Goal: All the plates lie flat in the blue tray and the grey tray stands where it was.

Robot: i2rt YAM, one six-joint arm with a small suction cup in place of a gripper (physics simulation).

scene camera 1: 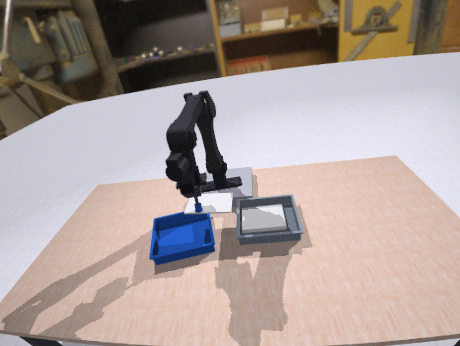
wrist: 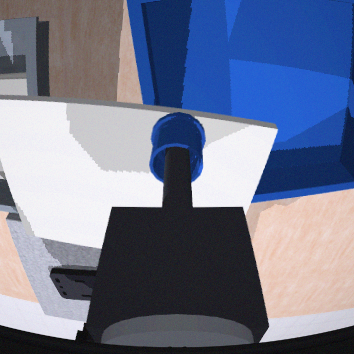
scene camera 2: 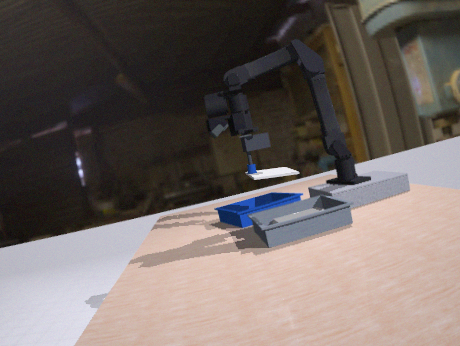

On the table rests a blue tray (scene camera 1: 177,236). Also in view: my suction cup (scene camera 2: 250,142) and a grey tray (scene camera 2: 337,213).
The blue tray also shows in the wrist view (wrist: 284,69) and in scene camera 2 (scene camera 2: 235,214). The grey tray shows as well in scene camera 1 (scene camera 1: 294,229) and in the wrist view (wrist: 31,36). My suction cup is seen too in the wrist view (wrist: 181,129).
